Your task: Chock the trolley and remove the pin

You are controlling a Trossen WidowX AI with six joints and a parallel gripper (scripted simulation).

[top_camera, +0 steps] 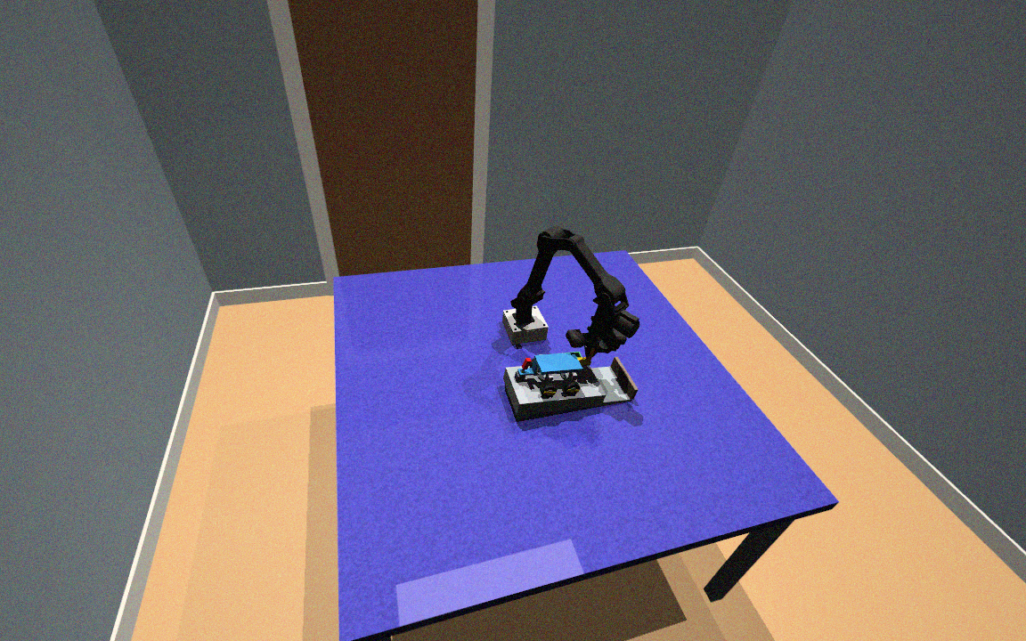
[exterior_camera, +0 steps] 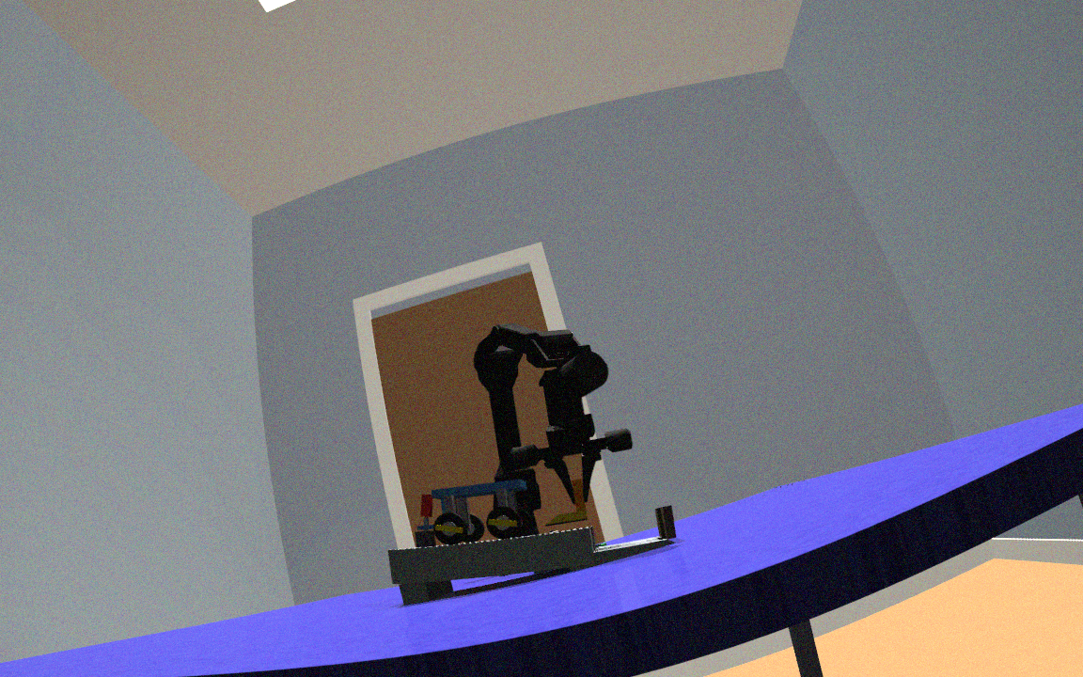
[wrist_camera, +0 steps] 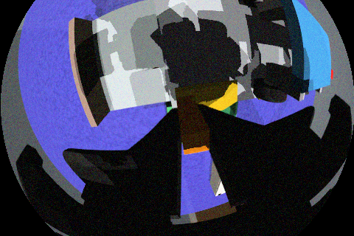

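Now: the red-headed stop pin 2 cm ahead of my gripper tip, 24 cm to the right of it and 3 cm above it. Round my gripper tip: brown end stop 6 cm ahead, 11 cm to the left, 6 cm below; then yellow chock 2 cm to the right, 1 cm below; then trolley 5 cm ahead, 14 cm to the right, 1 cm above.
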